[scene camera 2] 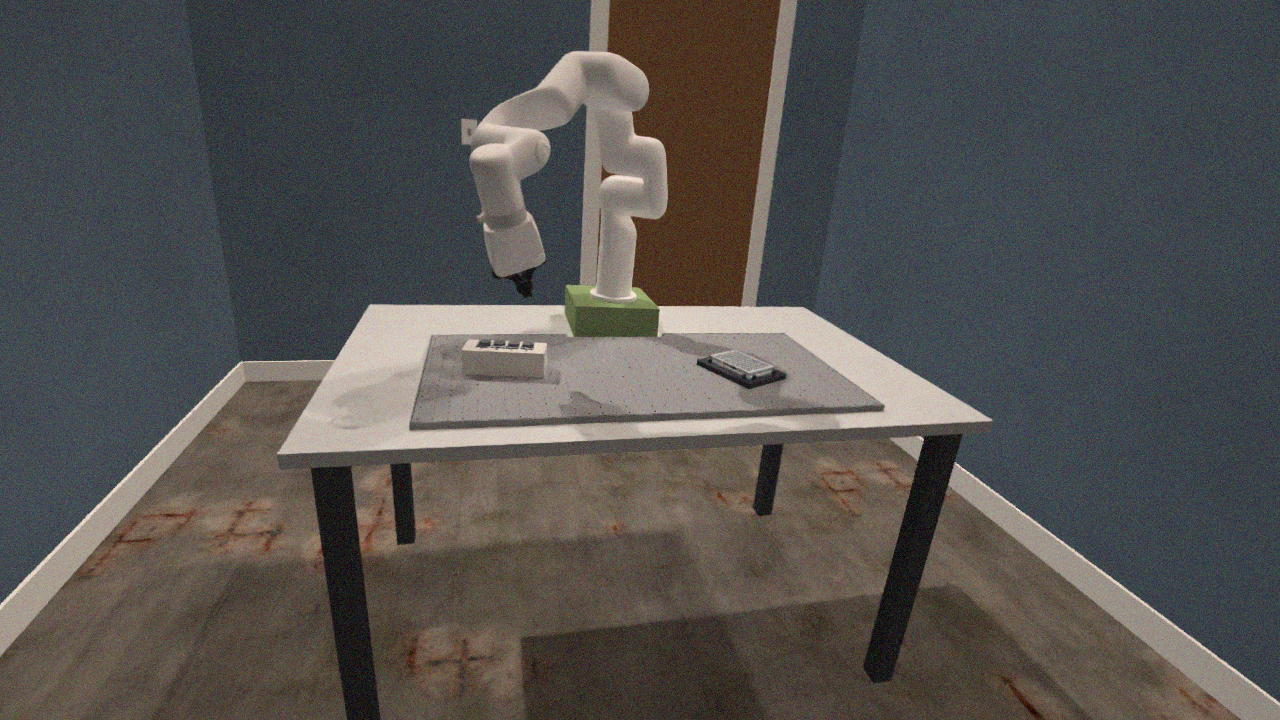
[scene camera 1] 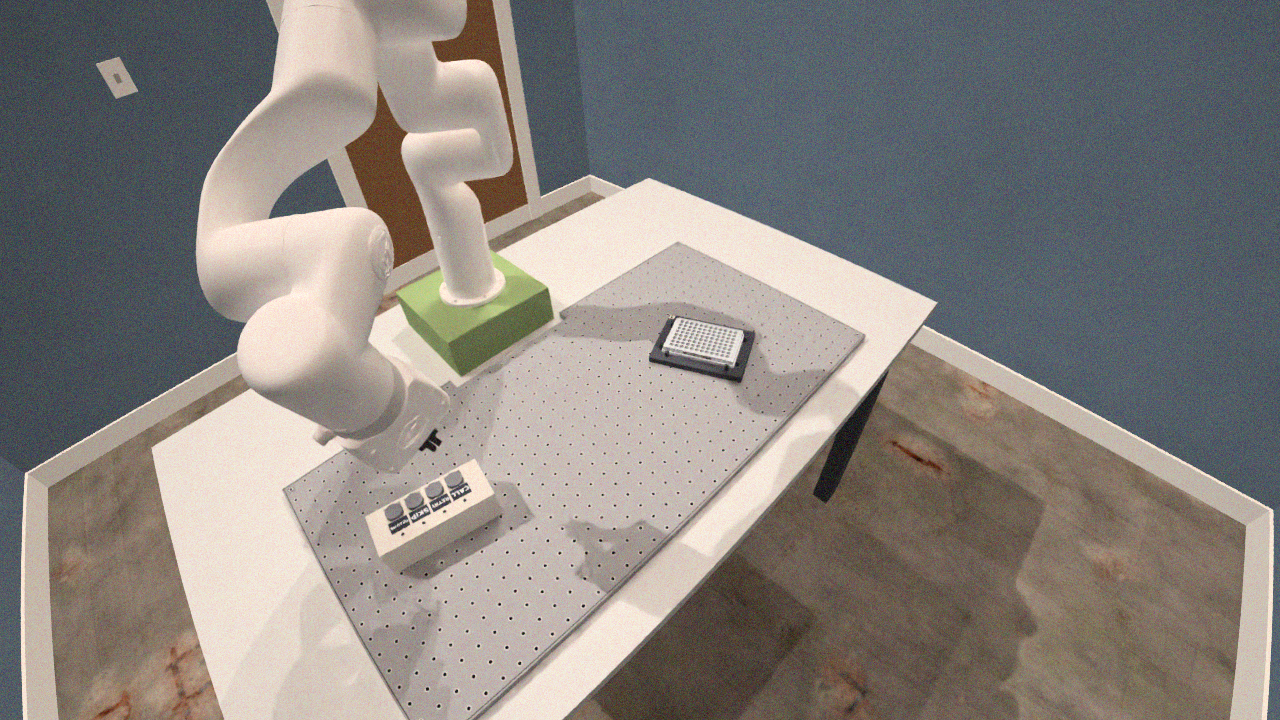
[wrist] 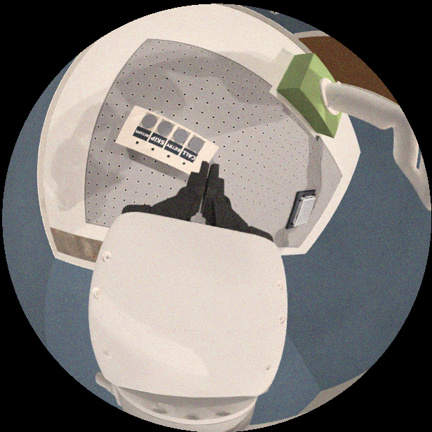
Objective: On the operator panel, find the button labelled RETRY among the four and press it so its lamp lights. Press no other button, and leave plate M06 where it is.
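Frame: origin at the arm's base, x ahead, y left, z up, level; metres.
Where they show: gripper, fingertip midpoint: [scene camera 2: 526,293] [scene camera 1: 428,439]; arm's base, link origin: [scene camera 2: 613,296] [scene camera 1: 473,288].
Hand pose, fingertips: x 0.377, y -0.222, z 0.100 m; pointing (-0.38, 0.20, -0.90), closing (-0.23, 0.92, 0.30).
Note:
Things, the pixels of their top centre, and the offset from my fingertips. Level surfaces: height alone.
- beige operator panel, top centre: [scene camera 1: 428,504] [scene camera 2: 505,345] dx -0.006, dy -0.042, dz -0.113 m
- RETRY button, top centre: [scene camera 1: 433,489] dx -0.022, dy -0.025, dz -0.113 m
- white plate, top centre: [scene camera 1: 704,338] [scene camera 2: 741,360] dx -0.012, dy +0.476, dz -0.142 m
- grey perforated board, surface height: dz -0.168 m
- white table, surface height: dz -0.181 m
The beige operator panel [scene camera 1: 438,541] [scene camera 2: 503,361] [wrist: 128,127] has four grey round buttons in a row. In the wrist view they read RESUME [wrist: 149,121], SKIP [wrist: 165,127], RETRY [wrist: 180,135] and CALL [wrist: 196,144]; the RETRY button [scene camera 1: 435,489] also shows in scene camera 1. The small dots beyond the labels look dark, with no lamp lit. My gripper [scene camera 1: 432,440] [scene camera 2: 526,292] [wrist: 206,174] is shut and empty, above the board and apart from the panel, its tips nearest the CALL end in the wrist view. A white plate [scene camera 1: 707,338] [scene camera 2: 741,362] [wrist: 304,210] sits in a dark holder; its marking is unreadable.
The grey perforated board [scene camera 1: 572,447] [scene camera 2: 617,385] [wrist: 240,100] lies on the white table [scene camera 1: 760,237] [scene camera 2: 913,394] and carries the panel and the plate's holder. The arm's green base block [scene camera 1: 501,335] [scene camera 2: 611,318] [wrist: 300,92] stands at the board's back edge.

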